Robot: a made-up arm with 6 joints.
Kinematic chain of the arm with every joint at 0, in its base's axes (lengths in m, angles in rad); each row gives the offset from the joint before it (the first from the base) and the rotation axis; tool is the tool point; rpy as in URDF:
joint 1: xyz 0 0 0.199 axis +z
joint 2: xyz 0 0 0 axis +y
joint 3: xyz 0.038 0 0.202 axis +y
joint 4: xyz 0.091 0 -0.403 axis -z
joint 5: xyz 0 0 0 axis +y
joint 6: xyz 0.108 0 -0.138 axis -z
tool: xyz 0 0 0 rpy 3.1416 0 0
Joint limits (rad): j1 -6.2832..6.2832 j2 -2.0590..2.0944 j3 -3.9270..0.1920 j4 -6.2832..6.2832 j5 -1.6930..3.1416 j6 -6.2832..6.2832
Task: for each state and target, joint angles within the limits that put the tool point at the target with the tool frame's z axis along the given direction. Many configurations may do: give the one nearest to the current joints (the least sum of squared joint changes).
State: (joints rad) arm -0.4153 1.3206 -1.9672 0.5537 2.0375 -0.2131
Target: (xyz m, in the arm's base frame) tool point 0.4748 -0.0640 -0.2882 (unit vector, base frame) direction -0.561 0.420 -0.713
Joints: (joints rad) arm -0.1996 1.4490 -1.9784 0.3200 1.2706 -0.2131
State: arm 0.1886 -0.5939 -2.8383 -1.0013 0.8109 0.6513
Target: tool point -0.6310 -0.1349 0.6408 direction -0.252 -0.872 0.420
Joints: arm 0.1230 -1.0787 -2.9091 -1.4779 0.9936 0.6513
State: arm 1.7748 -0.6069 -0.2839 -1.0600 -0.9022 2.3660
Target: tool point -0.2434 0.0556 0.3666 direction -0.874 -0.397 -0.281
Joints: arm 2.2455 -0.9475 -0.5376 -1.8430 -1.3087 2.3660
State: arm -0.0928 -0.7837 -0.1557 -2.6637 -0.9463 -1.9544
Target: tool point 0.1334 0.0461 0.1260 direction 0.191 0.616 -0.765
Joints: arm -0.4695 -1.3628 0.1906 -2.4365 -1.3726 -1.9544
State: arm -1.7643 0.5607 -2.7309 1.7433 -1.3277 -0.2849
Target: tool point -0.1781 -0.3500 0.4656 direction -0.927 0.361 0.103
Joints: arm -1.7272 1.3100 -3.4659 1.3648 -1.6911 -0.2849
